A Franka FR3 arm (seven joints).
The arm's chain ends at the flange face. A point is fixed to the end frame.
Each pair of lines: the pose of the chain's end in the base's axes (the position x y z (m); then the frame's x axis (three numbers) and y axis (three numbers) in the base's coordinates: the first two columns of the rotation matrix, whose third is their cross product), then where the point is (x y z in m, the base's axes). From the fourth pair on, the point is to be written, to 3 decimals.
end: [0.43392, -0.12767, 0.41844, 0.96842, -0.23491, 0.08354, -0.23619, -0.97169, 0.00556]
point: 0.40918 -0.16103 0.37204
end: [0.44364, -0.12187, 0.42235, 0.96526, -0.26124, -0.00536, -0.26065, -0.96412, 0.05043]
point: 0.41360 -0.15541 0.37933
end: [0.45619, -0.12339, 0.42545, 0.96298, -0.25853, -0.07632, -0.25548, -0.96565, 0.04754]
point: 0.42334 -0.15610 0.38387
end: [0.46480, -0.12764, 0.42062, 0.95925, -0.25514, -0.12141, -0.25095, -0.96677, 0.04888]
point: 0.430 -0.160 0.380
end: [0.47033, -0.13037, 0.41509, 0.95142, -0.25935, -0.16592, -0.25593, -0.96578, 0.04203]
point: 0.434 -0.162 0.376
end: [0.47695, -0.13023, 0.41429, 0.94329, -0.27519, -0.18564, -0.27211, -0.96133, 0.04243]
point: 0.439 -0.161 0.375
